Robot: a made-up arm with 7 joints.
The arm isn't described. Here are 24 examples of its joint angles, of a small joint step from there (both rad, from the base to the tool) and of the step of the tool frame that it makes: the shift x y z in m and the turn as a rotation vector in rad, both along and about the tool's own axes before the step.
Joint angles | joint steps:
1: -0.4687 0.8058 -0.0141 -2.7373 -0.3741 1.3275 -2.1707 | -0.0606 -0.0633 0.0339 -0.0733 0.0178 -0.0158 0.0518
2: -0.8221 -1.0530 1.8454 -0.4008 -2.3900 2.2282 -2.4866 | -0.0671 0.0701 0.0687 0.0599 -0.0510 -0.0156 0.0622
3: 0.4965 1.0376 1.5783 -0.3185 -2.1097 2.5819 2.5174 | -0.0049 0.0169 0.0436 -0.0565 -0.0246 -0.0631 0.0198
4: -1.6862 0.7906 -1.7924 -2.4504 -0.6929 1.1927 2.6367 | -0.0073 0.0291 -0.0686 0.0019 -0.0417 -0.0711 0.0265
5: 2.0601 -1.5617 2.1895 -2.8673 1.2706 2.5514 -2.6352 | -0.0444 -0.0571 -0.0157 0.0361 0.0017 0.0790 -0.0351
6: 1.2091 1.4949 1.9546 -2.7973 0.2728 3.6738 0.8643 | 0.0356 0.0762 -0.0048 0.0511 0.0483 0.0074 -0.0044
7: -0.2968 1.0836 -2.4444 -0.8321 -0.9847 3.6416 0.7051 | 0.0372 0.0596 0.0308 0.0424 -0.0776 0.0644 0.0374
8: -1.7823 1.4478 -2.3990 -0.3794 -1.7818 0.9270 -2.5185 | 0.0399 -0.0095 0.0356 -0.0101 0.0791 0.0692 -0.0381
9: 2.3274 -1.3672 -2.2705 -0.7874 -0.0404 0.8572 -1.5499 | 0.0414 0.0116 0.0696 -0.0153 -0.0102 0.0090 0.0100
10: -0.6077 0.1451 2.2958 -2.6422 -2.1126 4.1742 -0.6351 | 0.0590 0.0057 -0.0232 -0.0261 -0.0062 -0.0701 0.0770
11: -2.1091 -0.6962 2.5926 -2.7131 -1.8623 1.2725 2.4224 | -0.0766 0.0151 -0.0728 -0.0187 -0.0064 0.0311 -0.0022
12: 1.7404 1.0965 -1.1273 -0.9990 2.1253 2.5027 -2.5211 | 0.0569 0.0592 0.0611 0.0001 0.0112 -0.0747 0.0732
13: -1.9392 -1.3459 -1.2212 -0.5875 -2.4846 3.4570 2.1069 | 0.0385 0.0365 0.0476 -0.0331 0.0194 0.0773 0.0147
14: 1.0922 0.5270 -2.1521 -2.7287 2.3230 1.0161 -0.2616 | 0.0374 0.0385 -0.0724 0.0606 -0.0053 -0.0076 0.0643
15: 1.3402 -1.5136 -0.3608 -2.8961 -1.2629 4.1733 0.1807 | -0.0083 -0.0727 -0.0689 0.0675 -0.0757 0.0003 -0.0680
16: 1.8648 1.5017 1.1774 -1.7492 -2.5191 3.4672 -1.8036 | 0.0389 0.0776 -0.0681 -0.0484 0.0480 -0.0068 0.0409
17: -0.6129 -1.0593 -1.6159 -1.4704 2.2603 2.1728 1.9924 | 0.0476 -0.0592 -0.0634 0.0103 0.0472 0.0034 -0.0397
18: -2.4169 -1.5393 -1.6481 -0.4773 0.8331 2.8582 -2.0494 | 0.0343 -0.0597 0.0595 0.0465 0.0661 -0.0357 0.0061
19: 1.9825 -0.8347 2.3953 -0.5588 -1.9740 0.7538 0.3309 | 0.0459 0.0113 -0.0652 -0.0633 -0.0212 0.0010 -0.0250
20: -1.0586 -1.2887 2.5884 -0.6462 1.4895 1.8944 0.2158 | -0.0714 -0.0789 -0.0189 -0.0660 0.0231 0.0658 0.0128
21: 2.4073 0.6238 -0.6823 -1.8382 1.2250 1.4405 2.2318 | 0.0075 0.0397 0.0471 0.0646 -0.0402 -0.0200 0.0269
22: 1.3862 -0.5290 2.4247 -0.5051 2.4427 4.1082 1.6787 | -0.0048 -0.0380 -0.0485 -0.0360 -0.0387 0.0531 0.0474
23: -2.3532 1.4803 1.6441 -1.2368 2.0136 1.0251 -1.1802 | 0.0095 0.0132 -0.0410 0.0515 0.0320 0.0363 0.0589
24: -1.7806 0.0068 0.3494 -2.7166 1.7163 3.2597 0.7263 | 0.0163 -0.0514 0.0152 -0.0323 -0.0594 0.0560 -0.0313
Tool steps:
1: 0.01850 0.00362 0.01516 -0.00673 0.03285 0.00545
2: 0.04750 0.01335 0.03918 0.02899 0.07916 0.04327
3: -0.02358 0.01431 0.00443 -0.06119 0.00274 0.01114
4: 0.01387 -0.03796 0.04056 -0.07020 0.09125 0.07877
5: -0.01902 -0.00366 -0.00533 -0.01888 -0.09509 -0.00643
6: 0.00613 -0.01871 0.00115 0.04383 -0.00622 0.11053
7: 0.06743 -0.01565 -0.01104 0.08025 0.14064 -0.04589
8: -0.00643 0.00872 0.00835 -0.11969 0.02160 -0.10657
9: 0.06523 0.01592 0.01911 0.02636 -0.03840 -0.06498
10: 0.00978 0.00132 0.02566 0.04671 -0.00875 0.06909
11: -0.03773 0.01898 0.02829 -0.06845 -0.10269 -0.07242
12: 0.03585 -0.07161 0.06422 0.14087 0.11941 0.09557
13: -0.02638 -0.04723 0.00248 0.15089 -0.08180 0.07000
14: 0.00492 -0.06050 0.02971 -0.02000 -0.05481 -0.02952
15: 0.03079 0.03877 -0.02343 -0.05887 0.04668 -0.18362
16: 0.05665 0.02754 0.02254 -0.06678 0.05853 0.18568
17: -0.01659 -0.03442 -0.04431 0.02532 -0.10068 0.01346
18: -0.04321 -0.00642 -0.00464 -0.00679 0.03446 0.14748
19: -0.00268 -0.00423 -0.00588 -0.05695 0.02774 -0.00358
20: 0.04384 0.12899 -0.02358 -0.03388 0.09921 0.17567
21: -0.02945 0.01631 0.03822 0.01510 0.09781 -0.01122
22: 0.01473 -0.01263 0.01354 0.09754 -0.07269 -0.03787
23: 0.03149 -0.02726 -0.02012 -0.05152 0.02052 -0.00590
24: -0.01456 -0.00320 -0.01977 0.06045 0.02423 -0.12324
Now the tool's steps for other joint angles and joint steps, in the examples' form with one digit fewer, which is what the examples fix.
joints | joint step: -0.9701 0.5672 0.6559 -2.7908 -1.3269 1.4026 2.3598 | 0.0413 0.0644 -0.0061 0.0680 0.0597 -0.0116 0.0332
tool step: -0.0020 -0.0092 -0.0225 -0.0166 -0.0404 0.0207
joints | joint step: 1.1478 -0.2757 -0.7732 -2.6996 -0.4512 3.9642 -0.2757 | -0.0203 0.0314 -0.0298 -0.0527 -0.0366 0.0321 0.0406
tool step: -0.0366 -0.0026 -0.0176 0.0098 -0.0502 0.0343
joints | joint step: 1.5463 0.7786 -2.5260 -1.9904 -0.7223 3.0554 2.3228 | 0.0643 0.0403 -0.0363 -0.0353 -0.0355 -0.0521 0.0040
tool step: -0.0055 -0.0093 -0.0142 -0.0124 0.0231 -0.0204
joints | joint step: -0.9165 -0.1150 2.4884 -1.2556 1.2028 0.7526 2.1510 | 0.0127 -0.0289 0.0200 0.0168 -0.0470 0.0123 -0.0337
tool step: -0.0115 -0.0195 0.0195 0.0034 0.0499 -0.0006
